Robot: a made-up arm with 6 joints. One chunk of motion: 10 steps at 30 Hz.
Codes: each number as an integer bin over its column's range. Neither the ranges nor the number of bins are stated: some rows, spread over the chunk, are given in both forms.
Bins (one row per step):
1: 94 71 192 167 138 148
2: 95 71 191 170 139 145
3: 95 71 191 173 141 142
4: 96 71 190 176 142 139
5: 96 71 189 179 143 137
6: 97 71 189 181 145 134
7: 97 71 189 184 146 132
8: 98 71 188 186 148 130
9: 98 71 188 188 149 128
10: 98 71 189 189 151 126
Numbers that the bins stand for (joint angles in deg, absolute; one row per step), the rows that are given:
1: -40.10 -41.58 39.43 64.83 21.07 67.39
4: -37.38 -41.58 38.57 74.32 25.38 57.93
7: -36.02 -41.58 38.14 82.75 29.70 50.57
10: -34.66 -41.58 38.14 88.02 35.09 44.26
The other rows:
2: -38.74 -41.58 39.00 67.99 22.15 64.24
3: -38.74 -41.58 39.00 71.15 24.31 61.08
5: -37.38 -41.58 38.14 77.48 26.46 55.82
6: -36.02 -41.58 38.14 79.59 28.62 52.67
8: -34.66 -41.58 37.71 84.85 31.86 48.46
9: -34.66 -41.58 37.71 86.96 32.93 46.36

